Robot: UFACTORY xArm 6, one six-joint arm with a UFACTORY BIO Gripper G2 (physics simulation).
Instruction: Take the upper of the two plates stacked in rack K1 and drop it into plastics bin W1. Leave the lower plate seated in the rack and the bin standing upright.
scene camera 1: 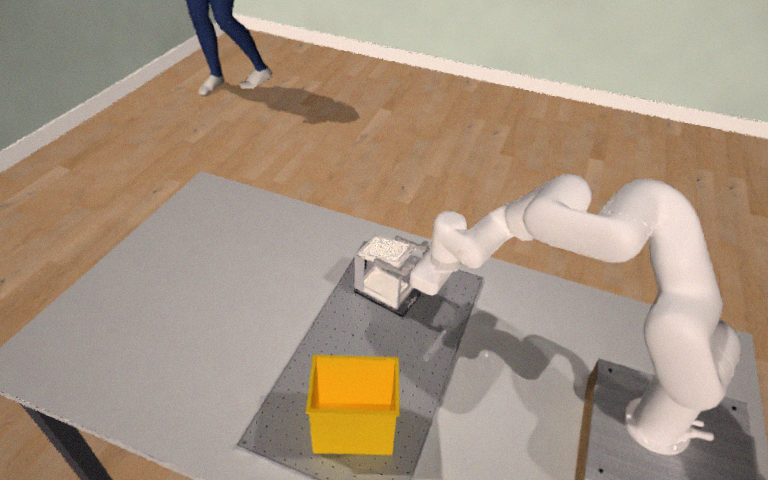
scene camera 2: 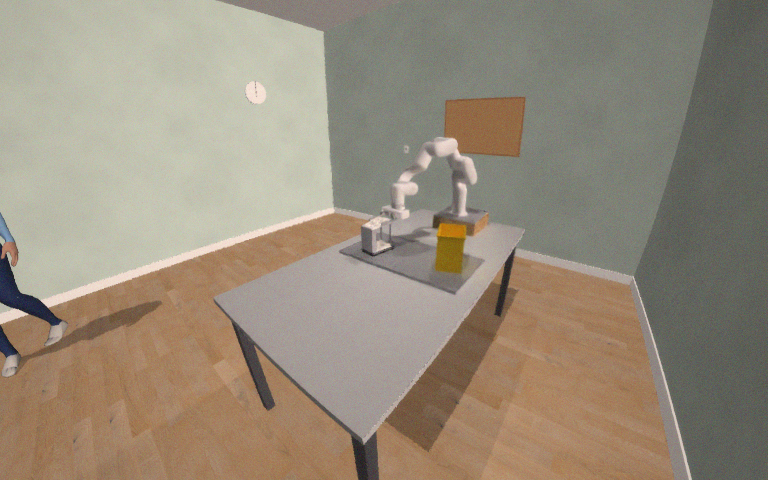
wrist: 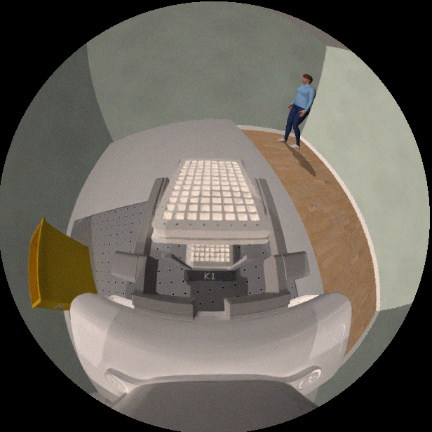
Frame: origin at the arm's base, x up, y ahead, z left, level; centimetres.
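Where they show: hand at its tool point: [scene camera 1: 392, 252] [scene camera 2: 378, 221]; arm's base at its link origin: [scene camera 1: 655, 425] [scene camera 2: 458, 213].
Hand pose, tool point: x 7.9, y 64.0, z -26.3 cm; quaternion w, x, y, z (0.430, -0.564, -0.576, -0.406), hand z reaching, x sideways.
Observation:
Each offset is from my tool point to the top centre of the thing. Level surfaces: height alone.
My gripper [scene camera 1: 403, 255] [wrist: 211, 202] is shut on the upper plate {dx +2.0, dy +1.8, dz -0.6 cm} [scene camera 1: 385, 249] [wrist: 212, 192], a whitish plate with a grid of square wells. The plate looks roughly level, near the tops of the posts of rack K1 {dx -1.6, dy +0.6, dz -0.1 cm} [scene camera 1: 359, 273] [scene camera 2: 368, 240] [wrist: 190, 275]. The lower plate {dx -12.9, dy +1.6, dz -0.4 cm} [scene camera 1: 385, 287] [wrist: 209, 254] sits low in the rack, with a wide gap below the held plate. In the wrist view, the held plate hides much of the lower plate and rack. Plastics bin W1 {dx +1.6, dy -1.8, dz +40.0 cm} [scene camera 1: 352, 434] [scene camera 2: 450, 254] [wrist: 65, 265] is yellow, open-topped and upright, apart from the rack.
The rack and bin stand on a dark perforated board {dx -16.4 cm} [scene camera 1: 339, 333] [scene camera 2: 404, 263] [wrist: 112, 235] on the grey table {dx -17.7 cm} [scene camera 1: 198, 316] [scene camera 2: 351, 328]. The arm base stands on a raised block [scene camera 1: 614, 430] [scene camera 2: 476, 224]. A person [scene camera 1: 212, 33] [wrist: 302, 100] stands on the floor beyond the table.

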